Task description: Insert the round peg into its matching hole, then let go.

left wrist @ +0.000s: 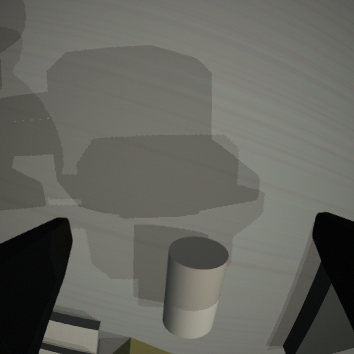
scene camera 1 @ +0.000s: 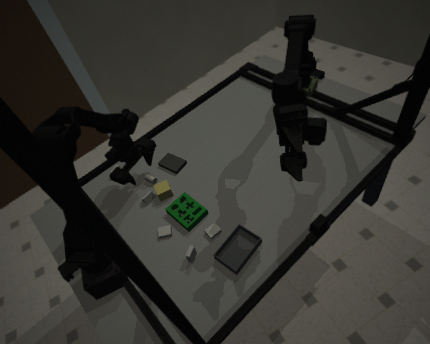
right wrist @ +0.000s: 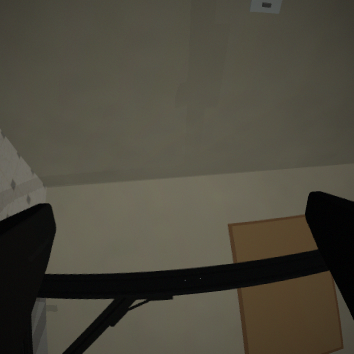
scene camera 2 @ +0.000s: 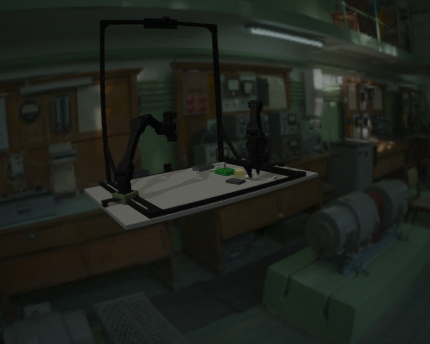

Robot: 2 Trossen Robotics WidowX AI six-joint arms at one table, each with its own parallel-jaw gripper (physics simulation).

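A pale round peg [scene camera 1: 150, 178] [left wrist: 196, 287] lies on its side near a yellow block [scene camera 1: 163, 190] [scene camera 2: 239, 173]. The green board [scene camera 1: 198, 220] [scene camera 2: 224, 171] with cut-out holes lies past the yellow block; which hole is round is too small to tell. My left gripper [scene camera 1: 142, 173] [scene camera 2: 254, 174] [left wrist: 196, 229] is open and empty above the table beside the peg. In the left wrist view the peg shows low in the picture, between the two fingers sideways. My right gripper [scene camera 1: 300, 165] [right wrist: 182, 211] is open and empty, raised far from the peg and board.
A grooved pale piece [scene camera 1: 147, 196] [left wrist: 72, 336] lies by the yellow block. A dark flat block [scene camera 1: 172, 163] [scene camera 2: 235, 181] lies near the peg. Pale pieces [scene camera 1: 164, 231] [scene camera 1: 213, 230] [scene camera 1: 190, 252] lie around the board. A dark tray [scene camera 1: 225, 264] stands beyond them.
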